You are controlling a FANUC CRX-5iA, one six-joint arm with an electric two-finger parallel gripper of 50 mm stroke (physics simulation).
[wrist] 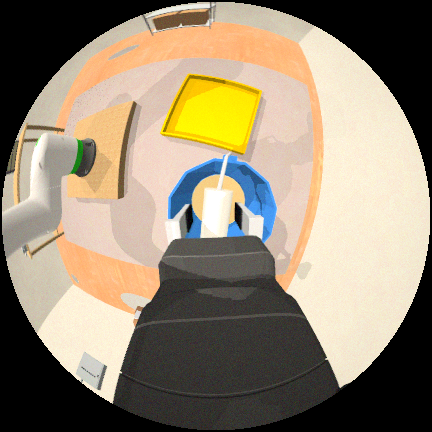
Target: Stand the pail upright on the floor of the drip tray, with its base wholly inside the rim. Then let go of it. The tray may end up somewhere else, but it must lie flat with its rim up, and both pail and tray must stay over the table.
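Places are measured from the arm's base along level axes (x ahead, y left, z up), in centimetres.
Pixels of known places: gripper, fingertip midpoint: [213, 211]; arm's base, origin of the base link: [84, 157].
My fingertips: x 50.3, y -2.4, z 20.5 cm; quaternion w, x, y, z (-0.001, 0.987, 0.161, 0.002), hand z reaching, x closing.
For each thing: its top centre in the pictures, then the offset to it from my fingertips. "spot": a spot on its surface instead. Level surfaces: height alone.
- blue pail, surface spot: [260, 202] spot: dx +10.4, dy +1.8, dz -12.2 cm
- white grip, middle of its top: [213, 241] dx +0.7, dy -2.3, dz +2.9 cm
- yellow drip tray, middle of its top: [213, 104] dx -6.9, dy +24.9, dz -21.4 cm
- pale mat, its level: dz -24.1 cm
The blue pail [260, 202] stands upright on the mat, seen from above, with a tan round area at its bottom. Its handle, a white grip [217, 207] on a thin white wire, crosses over the opening. My gripper [213, 211] is open, with one finger on each side of the white grip and a gap on both sides. The lower end of the grip and the near part of the pail are hidden by the gripper body. The yellow drip tray [215, 112] lies flat with its rim up, just beyond the pail and apart from it.
A wooden board [107, 155] lies to the left, with the white robot arm [50, 170] over its left part. The pale mat [150, 175] lies on the orange wooden table [110, 270]. The table's right edge runs beyond the pail and tray.
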